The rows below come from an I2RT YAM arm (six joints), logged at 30 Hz.
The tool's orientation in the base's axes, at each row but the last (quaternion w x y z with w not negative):
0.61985 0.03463 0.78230 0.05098
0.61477 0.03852 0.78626 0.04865
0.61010 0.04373 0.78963 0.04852
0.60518 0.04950 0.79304 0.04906
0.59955 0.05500 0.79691 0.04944
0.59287 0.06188 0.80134 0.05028
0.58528 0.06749 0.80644 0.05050
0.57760 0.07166 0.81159 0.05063
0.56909 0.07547 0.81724 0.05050
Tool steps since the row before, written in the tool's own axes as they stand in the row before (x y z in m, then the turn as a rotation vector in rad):
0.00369 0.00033 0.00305 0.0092 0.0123 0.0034
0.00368 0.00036 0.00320 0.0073 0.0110 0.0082
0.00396 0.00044 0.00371 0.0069 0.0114 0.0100
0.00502 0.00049 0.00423 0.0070 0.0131 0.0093
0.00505 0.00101 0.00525 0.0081 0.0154 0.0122
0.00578 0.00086 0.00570 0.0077 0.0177 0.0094
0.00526 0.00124 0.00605 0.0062 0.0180 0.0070
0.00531 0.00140 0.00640 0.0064 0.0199 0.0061
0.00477 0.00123 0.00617 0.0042 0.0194 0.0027
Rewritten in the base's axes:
0.00212 0.00087 -0.00422 0.0011 0.0134 -0.0082
0.00222 0.00089 -0.00427 0.0062 0.0120 -0.0076
0.00260 0.00103 -0.00467 0.0081 0.0124 -0.0076
0.00277 0.00125 -0.00584 0.0074 0.0141 -0.0073
0.00369 0.00181 -0.00610 0.0099 0.0166 -0.0088
0.00381 0.00181 -0.00699 0.0075 0.0188 -0.0073
0.00421 0.00212 -0.00660 0.0057 0.0188 -0.0051
0.00442 0.00230 -0.00681 0.0049 0.0207 -0.0047
0.00424 0.00205 -0.00634 0.0024 0.0198 -0.0015

